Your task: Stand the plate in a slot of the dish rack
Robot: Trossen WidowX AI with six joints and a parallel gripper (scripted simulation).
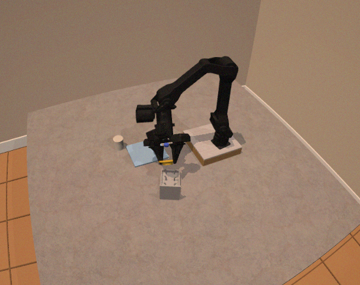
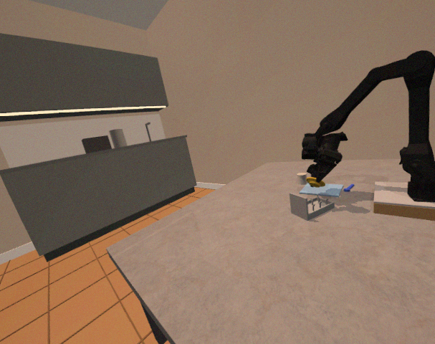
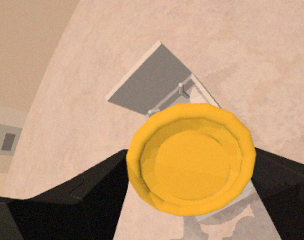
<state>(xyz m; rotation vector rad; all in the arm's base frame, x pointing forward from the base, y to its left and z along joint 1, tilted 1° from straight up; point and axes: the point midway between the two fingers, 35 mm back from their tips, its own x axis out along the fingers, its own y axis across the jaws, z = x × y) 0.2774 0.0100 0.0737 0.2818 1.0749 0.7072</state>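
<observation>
Right now my gripper tip is 10 mm short of the grey dish rack, 30 mm to the right of it and 70 mm above it. The rest, counted from my gripper tip: blue spoon 110 mm behind, 190 mm to the right, 90 mm below; then light blue mat 170 mm to the right, 90 mm below; then yellow plate 10 mm to the right, 10 mm above.
</observation>
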